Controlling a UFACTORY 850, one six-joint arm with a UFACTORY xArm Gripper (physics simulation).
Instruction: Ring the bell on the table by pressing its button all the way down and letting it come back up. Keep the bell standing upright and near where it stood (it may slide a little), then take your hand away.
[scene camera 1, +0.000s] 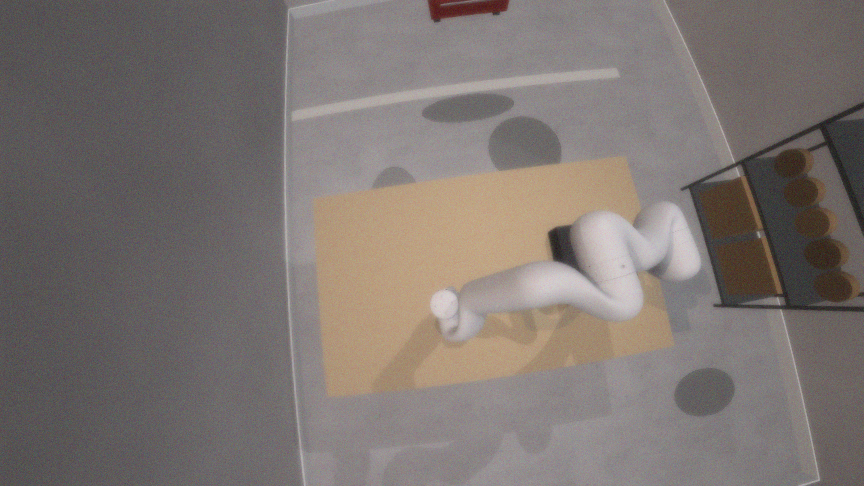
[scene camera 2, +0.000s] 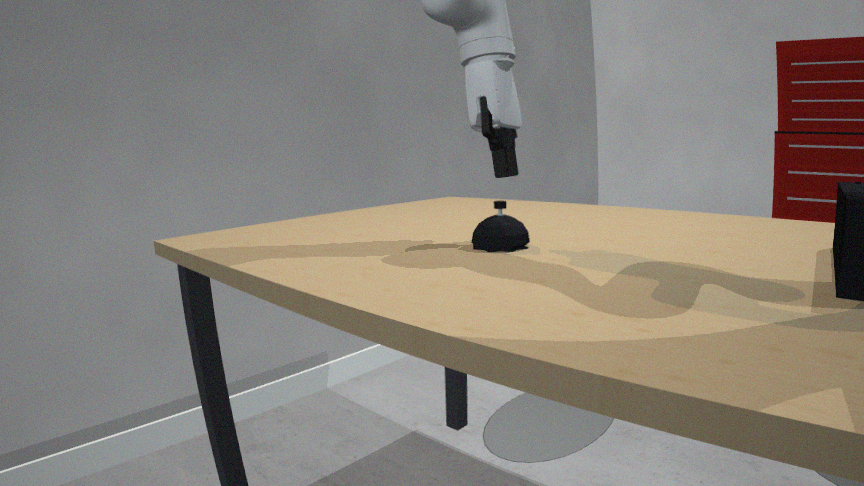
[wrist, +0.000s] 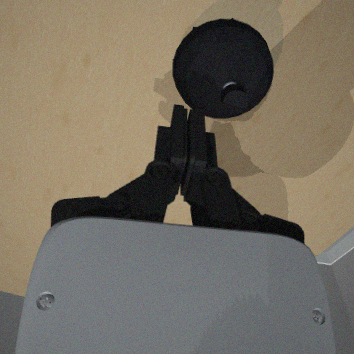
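Observation:
The black dome-shaped bell (scene camera 2: 500, 234) (wrist: 220, 55) stands upright on the wooden table (scene camera 1: 374, 241) (scene camera 2: 362, 284) (wrist: 75, 125). Its small black button (scene camera 2: 499, 204) (wrist: 234, 95) stands raised on a short light stem above the dome. My gripper (scene camera 2: 506, 175) (wrist: 183, 125) is shut, with nothing between its fingers. In the scene camera 2 view the fingertips are above the button, with a gap between them. In the wrist view the fingertips show beside the dome's lower left edge. In the scene camera 1 view the arm hides the bell and the fingers.
A black block (scene camera 1: 560, 244) (scene camera 2: 850, 241) stands on the table by the arm's base. The white arm (scene camera 1: 543, 287) reaches across the table. A red drawer cabinet (scene camera 1: 468, 9) (scene camera 2: 815, 129) stands beyond the table. A dark-framed shelf rack (scene camera 1: 708, 247) stands at the right in the scene camera 1 view.

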